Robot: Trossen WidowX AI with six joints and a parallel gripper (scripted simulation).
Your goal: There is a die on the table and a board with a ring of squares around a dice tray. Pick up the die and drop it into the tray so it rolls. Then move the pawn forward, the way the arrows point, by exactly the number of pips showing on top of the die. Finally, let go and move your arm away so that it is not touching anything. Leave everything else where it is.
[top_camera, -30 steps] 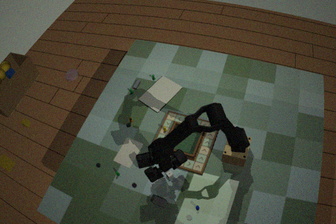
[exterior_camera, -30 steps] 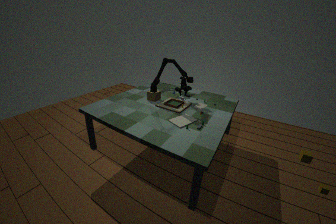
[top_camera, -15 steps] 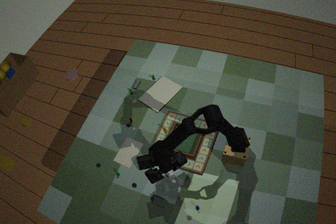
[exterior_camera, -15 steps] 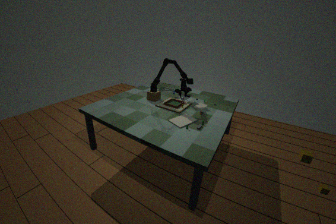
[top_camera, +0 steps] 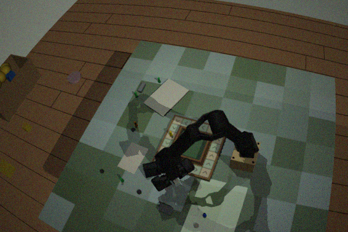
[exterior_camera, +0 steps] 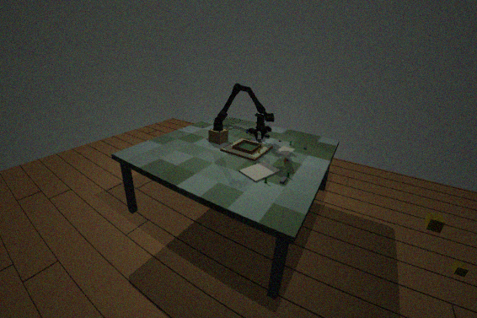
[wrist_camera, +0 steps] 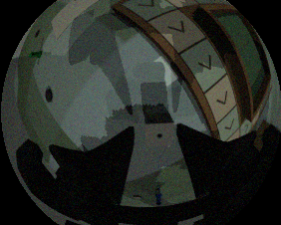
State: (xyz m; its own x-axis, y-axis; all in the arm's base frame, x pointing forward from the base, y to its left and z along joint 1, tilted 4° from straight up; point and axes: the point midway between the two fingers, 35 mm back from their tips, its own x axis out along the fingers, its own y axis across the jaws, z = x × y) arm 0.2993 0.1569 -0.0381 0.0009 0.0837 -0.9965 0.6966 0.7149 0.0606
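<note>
Right now my gripper tip is 70 mm short of the yellow pawn, 240 mm to the left of it and 20 mm below it. From my gripper tip the other things lie so: die: right at my gripper tip; blue pawn: 160 mm behind, 140 mm to the left; dark green dice tray: 30 mm behind, 190 mm to the right, 10 mm below.
</note>
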